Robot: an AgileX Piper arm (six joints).
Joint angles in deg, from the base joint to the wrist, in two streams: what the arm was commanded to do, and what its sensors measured. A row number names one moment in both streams.
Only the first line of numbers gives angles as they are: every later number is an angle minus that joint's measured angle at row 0.
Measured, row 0:
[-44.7 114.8 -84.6 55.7 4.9 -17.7]
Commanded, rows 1 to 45:
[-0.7 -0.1 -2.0 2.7 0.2 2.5]
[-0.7 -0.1 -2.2 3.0 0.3 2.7]
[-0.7 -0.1 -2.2 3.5 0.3 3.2]
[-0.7 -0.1 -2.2 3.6 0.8 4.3]
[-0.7 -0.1 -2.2 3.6 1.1 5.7]
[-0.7 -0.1 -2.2 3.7 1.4 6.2]
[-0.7 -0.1 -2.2 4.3 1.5 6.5]
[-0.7 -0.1 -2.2 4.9 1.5 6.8]
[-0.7 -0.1 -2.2 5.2 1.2 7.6]
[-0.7 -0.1 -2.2 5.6 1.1 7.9]
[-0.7 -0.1 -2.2 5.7 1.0 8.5]
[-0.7 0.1 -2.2 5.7 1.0 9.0]
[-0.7 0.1 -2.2 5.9 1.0 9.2]
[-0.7 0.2 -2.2 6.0 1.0 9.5]
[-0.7 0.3 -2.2 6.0 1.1 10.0]
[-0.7 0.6 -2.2 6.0 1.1 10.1]
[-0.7 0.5 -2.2 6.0 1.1 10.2]
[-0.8 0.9 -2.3 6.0 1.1 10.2]
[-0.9 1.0 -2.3 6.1 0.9 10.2]
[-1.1 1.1 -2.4 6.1 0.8 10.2]
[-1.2 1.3 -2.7 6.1 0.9 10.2]
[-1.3 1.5 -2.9 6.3 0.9 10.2]
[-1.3 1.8 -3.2 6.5 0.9 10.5]
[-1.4 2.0 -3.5 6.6 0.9 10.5]
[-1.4 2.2 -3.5 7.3 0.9 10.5]
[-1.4 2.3 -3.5 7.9 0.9 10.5]
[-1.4 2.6 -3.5 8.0 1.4 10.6]
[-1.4 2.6 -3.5 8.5 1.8 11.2]
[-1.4 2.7 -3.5 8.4 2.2 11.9]
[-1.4 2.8 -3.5 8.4 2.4 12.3]
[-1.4 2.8 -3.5 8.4 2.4 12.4]
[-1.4 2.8 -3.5 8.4 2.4 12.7]
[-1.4 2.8 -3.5 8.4 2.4 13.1]
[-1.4 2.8 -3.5 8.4 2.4 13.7]
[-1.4 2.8 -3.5 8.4 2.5 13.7]
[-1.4 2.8 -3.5 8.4 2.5 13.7]
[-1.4 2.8 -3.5 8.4 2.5 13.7]
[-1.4 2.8 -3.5 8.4 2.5 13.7]
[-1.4 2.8 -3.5 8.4 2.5 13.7]
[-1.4 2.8 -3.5 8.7 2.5 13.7]
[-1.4 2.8 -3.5 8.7 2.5 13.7]
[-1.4 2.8 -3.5 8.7 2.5 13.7]
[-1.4 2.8 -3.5 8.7 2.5 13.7]
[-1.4 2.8 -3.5 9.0 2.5 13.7]
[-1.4 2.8 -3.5 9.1 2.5 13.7]
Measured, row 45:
[-1.2 3.5 -3.0 7.7 2.3 13.9]
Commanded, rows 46 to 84:
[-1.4 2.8 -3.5 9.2 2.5 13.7]
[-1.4 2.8 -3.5 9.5 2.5 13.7]
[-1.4 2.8 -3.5 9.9 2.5 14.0]
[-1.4 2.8 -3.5 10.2 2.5 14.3]
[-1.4 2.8 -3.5 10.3 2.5 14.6]
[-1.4 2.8 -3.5 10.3 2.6 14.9]
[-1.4 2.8 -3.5 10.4 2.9 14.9]
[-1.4 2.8 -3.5 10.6 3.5 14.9]
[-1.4 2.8 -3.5 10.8 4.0 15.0]
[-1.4 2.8 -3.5 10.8 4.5 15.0]
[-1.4 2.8 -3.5 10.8 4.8 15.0]
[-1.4 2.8 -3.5 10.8 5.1 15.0]
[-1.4 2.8 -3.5 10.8 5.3 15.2]
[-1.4 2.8 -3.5 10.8 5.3 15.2]
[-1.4 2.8 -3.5 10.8 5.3 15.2]
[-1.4 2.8 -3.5 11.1 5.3 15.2]
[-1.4 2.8 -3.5 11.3 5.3 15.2]
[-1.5 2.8 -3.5 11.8 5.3 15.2]
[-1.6 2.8 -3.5 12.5 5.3 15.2]
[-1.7 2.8 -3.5 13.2 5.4 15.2]
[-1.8 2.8 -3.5 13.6 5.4 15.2]
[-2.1 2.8 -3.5 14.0 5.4 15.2]
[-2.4 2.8 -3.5 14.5 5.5 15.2]
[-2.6 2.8 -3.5 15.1 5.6 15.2]
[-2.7 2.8 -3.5 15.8 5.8 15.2]
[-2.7 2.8 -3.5 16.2 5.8 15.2]
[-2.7 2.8 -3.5 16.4 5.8 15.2]
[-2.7 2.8 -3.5 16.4 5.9 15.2]
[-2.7 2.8 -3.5 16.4 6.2 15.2]
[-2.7 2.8 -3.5 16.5 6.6 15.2]
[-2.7 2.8 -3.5 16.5 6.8 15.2]
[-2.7 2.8 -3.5 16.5 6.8 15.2]
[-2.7 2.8 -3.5 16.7 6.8 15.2]
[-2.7 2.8 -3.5 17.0 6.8 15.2]
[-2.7 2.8 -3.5 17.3 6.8 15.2]
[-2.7 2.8 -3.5 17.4 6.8 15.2]
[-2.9 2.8 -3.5 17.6 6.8 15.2]
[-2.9 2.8 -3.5 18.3 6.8 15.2]
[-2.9 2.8 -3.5 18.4 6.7 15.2]
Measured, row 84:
[-2.6 3.5 -3.0 16.2 6.4 15.2]
